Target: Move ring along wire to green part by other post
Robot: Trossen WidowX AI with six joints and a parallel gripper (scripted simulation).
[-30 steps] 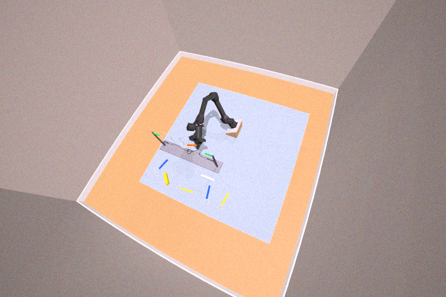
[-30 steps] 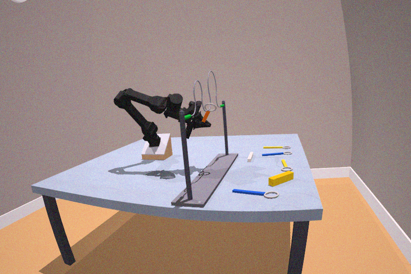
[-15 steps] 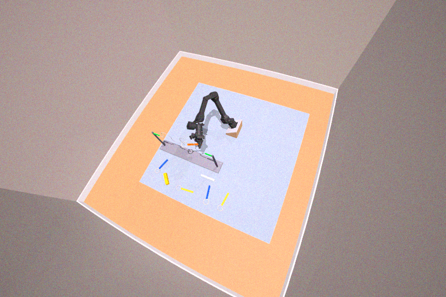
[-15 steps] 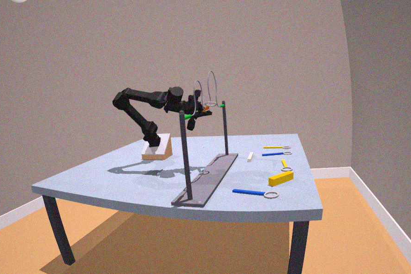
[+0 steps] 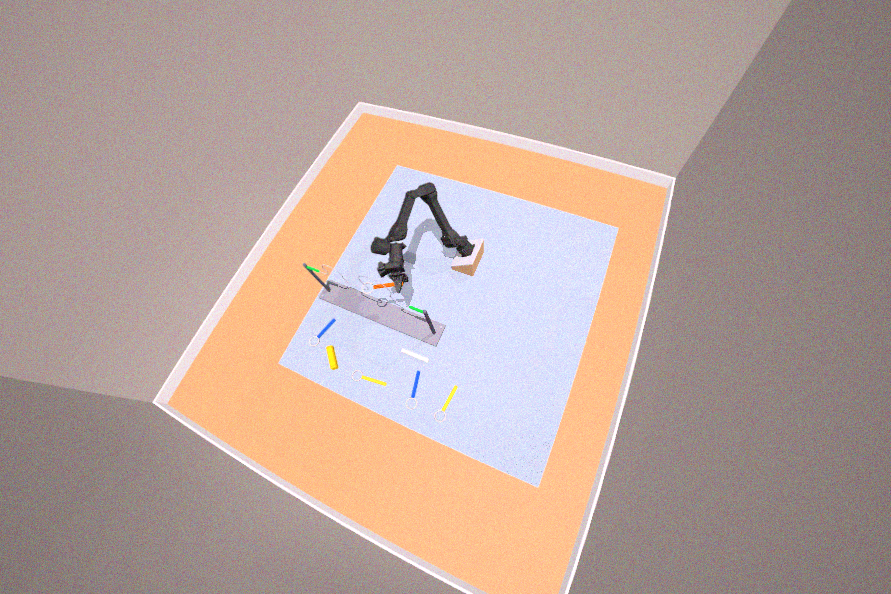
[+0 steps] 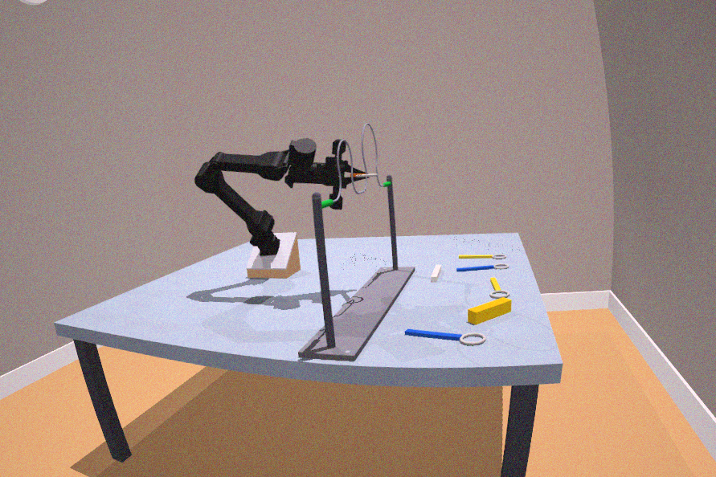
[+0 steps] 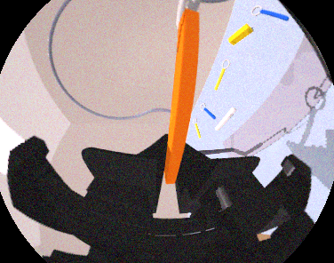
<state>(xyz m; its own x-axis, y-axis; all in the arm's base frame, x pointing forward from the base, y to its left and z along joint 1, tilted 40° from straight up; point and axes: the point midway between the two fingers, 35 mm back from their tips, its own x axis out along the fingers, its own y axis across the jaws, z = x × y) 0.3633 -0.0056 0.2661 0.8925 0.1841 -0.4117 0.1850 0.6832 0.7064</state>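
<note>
My gripper tip is now 90 mm to the left of the ring with orange handle and 10 mm below it. Round my gripper tip: yellow block: 300 mm ahead, 290 mm to the right, 290 mm below; ring with blue handle: 410 mm to the right, 300 mm below, 220 mm ahead; white bar: 300 mm below, 160 mm ahead, 80 mm to the left.
</note>
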